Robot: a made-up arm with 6 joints.
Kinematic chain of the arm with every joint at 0, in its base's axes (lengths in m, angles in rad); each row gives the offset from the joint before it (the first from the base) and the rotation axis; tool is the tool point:
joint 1: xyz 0 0 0.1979 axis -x
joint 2: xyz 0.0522 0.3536 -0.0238 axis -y
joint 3: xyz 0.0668 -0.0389 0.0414 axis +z
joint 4: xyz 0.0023 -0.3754 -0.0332 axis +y
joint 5: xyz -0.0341 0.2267 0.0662 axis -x
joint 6: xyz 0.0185 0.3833 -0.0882 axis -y
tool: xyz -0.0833 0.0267 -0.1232
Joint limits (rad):
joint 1: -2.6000..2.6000
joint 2: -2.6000..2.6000
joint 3: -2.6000..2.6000
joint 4: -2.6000..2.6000
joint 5: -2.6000..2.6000
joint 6: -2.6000..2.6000
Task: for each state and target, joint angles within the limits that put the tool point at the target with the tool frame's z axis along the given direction. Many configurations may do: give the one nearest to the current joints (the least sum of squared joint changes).
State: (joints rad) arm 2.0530 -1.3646 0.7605 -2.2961 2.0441 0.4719
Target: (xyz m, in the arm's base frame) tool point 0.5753 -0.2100 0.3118 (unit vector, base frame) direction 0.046 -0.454 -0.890
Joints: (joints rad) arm 2.0479 -0.6156 0.8652 -2.6000 2.1760 0.7138
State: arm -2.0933 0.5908 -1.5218 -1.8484 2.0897 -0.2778
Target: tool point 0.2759 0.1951 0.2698 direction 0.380 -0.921 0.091
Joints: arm -2.3552 0.3676 -0.6160 -1.2648 1.4857 -0.4193
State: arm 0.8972 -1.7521 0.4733 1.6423 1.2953 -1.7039
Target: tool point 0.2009 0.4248 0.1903 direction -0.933 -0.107 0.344
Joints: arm 0.4126 -1.7094 0.0096 1.5769 1.0420 -1.8459
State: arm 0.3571 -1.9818 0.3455 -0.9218 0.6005 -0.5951
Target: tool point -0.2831 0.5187 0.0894 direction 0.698 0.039 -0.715
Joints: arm 0.2073 -2.6000 0.8215 -1.4349 1.0912 -1.2221
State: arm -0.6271 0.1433 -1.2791 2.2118 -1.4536 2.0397
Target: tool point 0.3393 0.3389 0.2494 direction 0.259 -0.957 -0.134
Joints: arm -1.2707 0.1372 -1.5160 2.2986 -0.9913 2.0062
